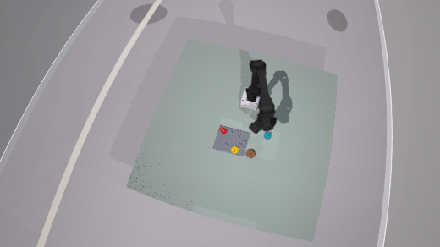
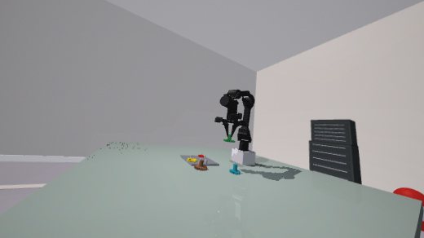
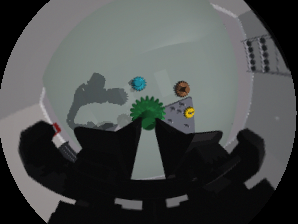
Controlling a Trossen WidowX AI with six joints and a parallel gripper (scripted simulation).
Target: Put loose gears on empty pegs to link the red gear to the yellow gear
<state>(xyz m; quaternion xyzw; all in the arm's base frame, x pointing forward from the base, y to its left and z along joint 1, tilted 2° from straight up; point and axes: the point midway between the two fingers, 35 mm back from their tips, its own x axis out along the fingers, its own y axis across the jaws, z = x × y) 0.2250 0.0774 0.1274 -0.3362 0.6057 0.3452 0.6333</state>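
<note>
Right now my gripper tip is 230 mm to the left of the red gear, 150 mm above it and 20 mm short of it. From my gripper tip the other things lie so: brown gear: 150 mm below, 150 mm ahead, 30 mm to the right; green gear: 10 mm below; teal gear: 150 mm below, 70 mm to the left, 10 mm ahead.
</note>
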